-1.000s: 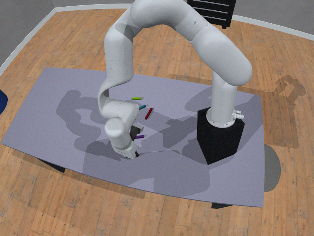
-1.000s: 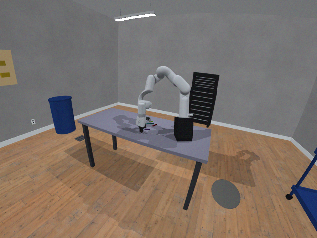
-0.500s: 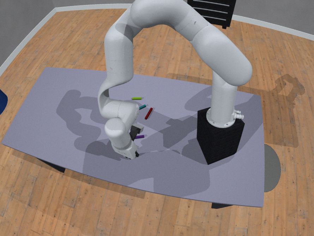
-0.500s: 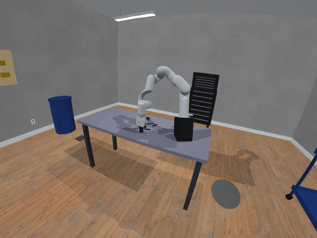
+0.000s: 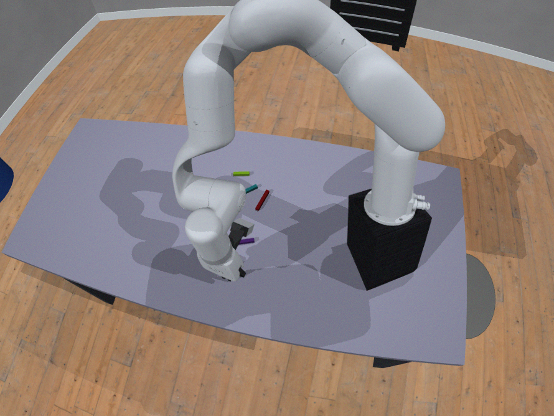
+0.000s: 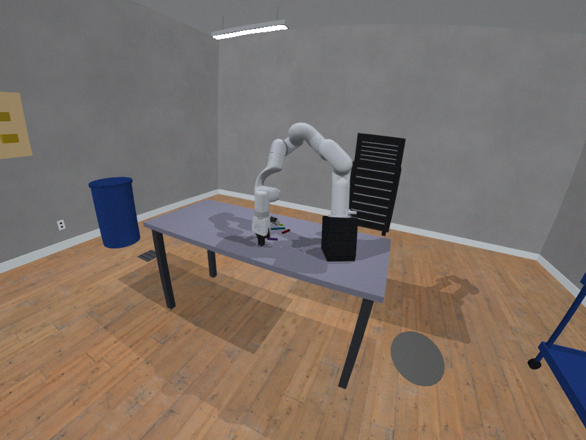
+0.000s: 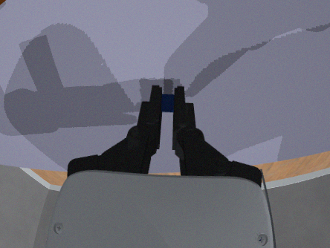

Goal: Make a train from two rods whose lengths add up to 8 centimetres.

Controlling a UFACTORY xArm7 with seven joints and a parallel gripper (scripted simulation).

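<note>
Now: the red rod 20 mm behind my hand, 250 mm to the right of it and 20 mm below it. Also, from my hand: purple rod: 10 mm behind, 110 mm to the right, 20 mm below; then small blue rod: 20 mm below; then orange rod: 120 mm ahead, 140 mm to the right, 20 mm below.
</note>
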